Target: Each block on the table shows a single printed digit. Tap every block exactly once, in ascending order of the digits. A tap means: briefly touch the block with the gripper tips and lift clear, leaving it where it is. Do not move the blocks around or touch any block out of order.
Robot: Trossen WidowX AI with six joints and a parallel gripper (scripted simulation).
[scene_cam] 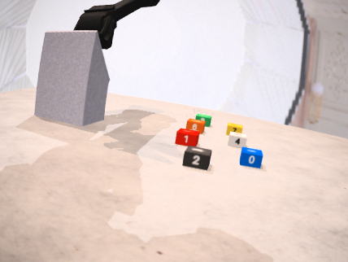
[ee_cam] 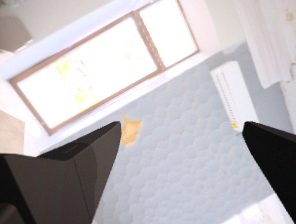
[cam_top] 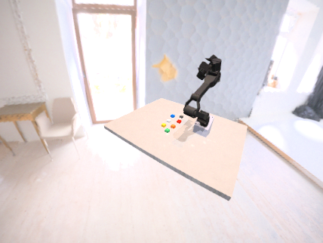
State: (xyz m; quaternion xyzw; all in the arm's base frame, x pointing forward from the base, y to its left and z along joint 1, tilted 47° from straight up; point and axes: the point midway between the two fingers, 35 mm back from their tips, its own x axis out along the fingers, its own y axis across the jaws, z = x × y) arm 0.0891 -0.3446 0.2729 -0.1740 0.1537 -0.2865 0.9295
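My gripper tip is 540 mm above the blue 0 block, 220 mm short of it and 20 mm to the left of it. Round my gripper tip: red 1 block: 540 mm below, 110 mm ahead, 30 mm to the left; then black 2 block: 540 mm below, 150 mm ahead, 80 mm to the right; then orange 6 block: 540 mm below, 140 mm to the left, 110 mm ahead.
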